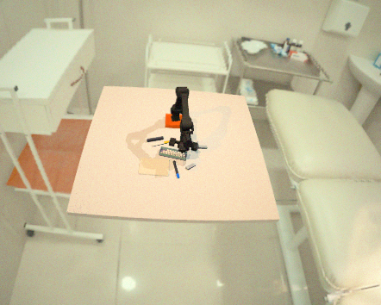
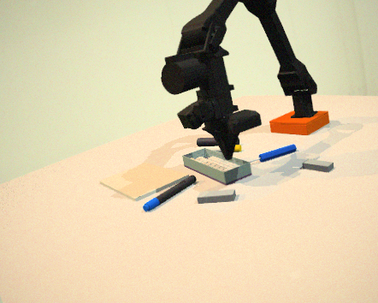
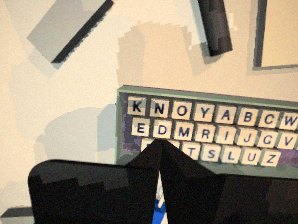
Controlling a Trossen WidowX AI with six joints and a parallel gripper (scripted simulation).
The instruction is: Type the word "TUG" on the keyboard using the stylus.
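The blue stylus is 9 cm behind my gripper tip, 3 cm to the left of it and 3 cm below it. Also, from my gripper tip: cream notepad (7 cm ahead, 20 cm to the right, 3 cm below); then yellow-tipped marker (13 cm behind, 11 cm to the right, 3 cm below).
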